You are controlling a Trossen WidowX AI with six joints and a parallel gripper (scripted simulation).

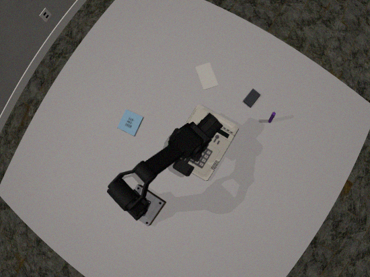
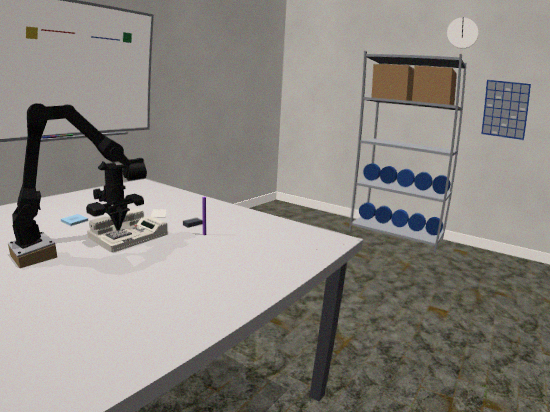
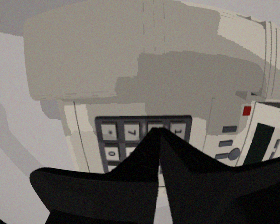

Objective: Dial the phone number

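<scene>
Now: hand 4 cm short of the beige desk phone and 4 cm above it. Also, from my hand: purple stick (21 cm ahead, 20 cm to the right); handset (4 cm ahead, 5 cm to the left, 2 cm below); white card (27 cm ahead, 9 cm to the left, 6 cm below).
</scene>
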